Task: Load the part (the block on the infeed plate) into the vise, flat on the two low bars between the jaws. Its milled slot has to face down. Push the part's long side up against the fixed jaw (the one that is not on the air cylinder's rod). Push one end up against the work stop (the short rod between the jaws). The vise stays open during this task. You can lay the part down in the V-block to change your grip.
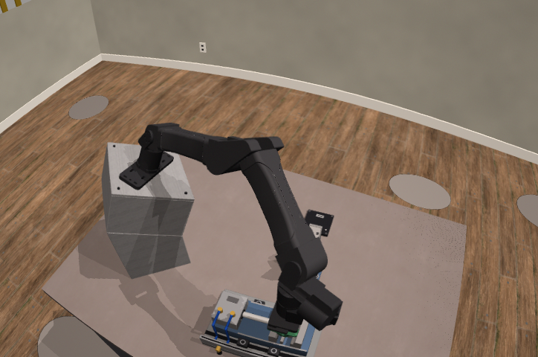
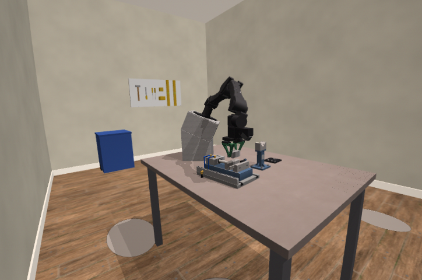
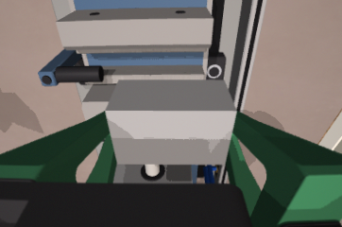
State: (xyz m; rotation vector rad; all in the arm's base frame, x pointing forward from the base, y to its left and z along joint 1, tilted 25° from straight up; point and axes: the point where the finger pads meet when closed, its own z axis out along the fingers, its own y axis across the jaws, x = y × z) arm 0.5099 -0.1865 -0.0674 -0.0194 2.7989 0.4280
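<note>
My gripper is now right at the part. Also, from my hand: work stop rod 70 mm to the left, 50 mm below; then air cylinder 160 mm behind, 60 mm below, 10 mm to the left; then piston rod 80 mm behind, 60 mm below, 20 mm to the left.
</note>
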